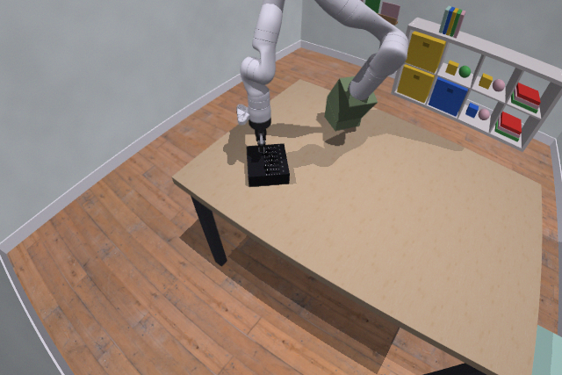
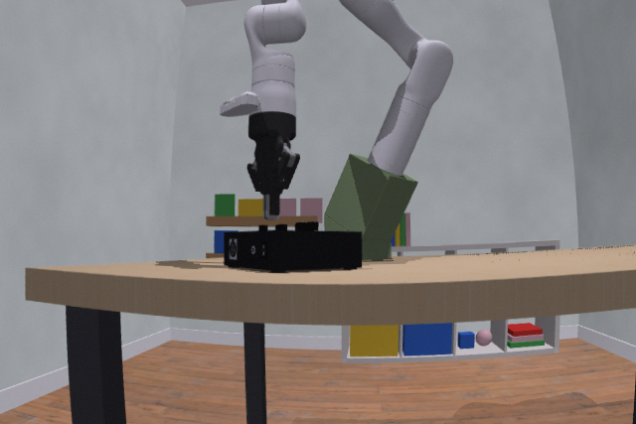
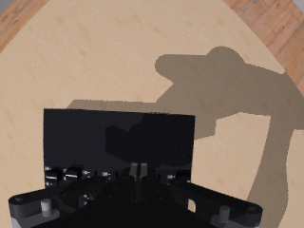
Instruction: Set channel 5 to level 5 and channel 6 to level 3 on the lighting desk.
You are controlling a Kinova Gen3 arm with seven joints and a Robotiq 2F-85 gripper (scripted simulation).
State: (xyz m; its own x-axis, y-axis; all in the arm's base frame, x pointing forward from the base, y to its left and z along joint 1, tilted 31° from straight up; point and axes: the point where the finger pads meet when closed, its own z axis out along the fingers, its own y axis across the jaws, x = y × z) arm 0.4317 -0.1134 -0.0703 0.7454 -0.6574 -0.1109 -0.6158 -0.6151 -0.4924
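The channel 5 fader is 30 mm below my hand, 10 mm to the left of it and 10 mm behind it. Also, from my hand: channel 6 fader: 30 mm below, 30 mm behind.
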